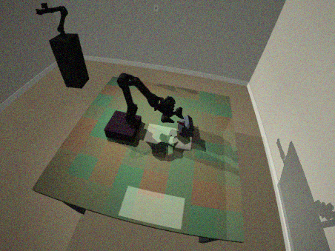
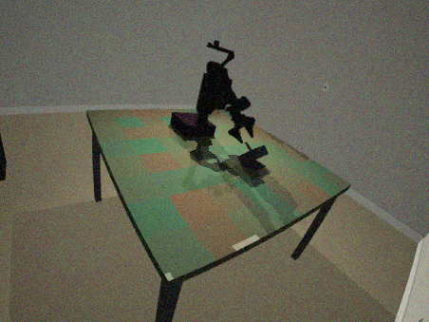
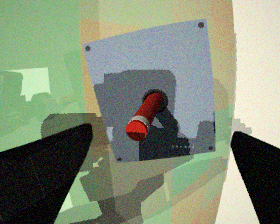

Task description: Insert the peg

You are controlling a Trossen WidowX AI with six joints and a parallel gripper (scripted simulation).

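Now: the red round peg 3 cm below my gripper tip and 1 cm ahead of it. Also, from my gripper tip: grey-blue sloped panel (6 cm below, 6 cm ahead, 1 cm to the left).
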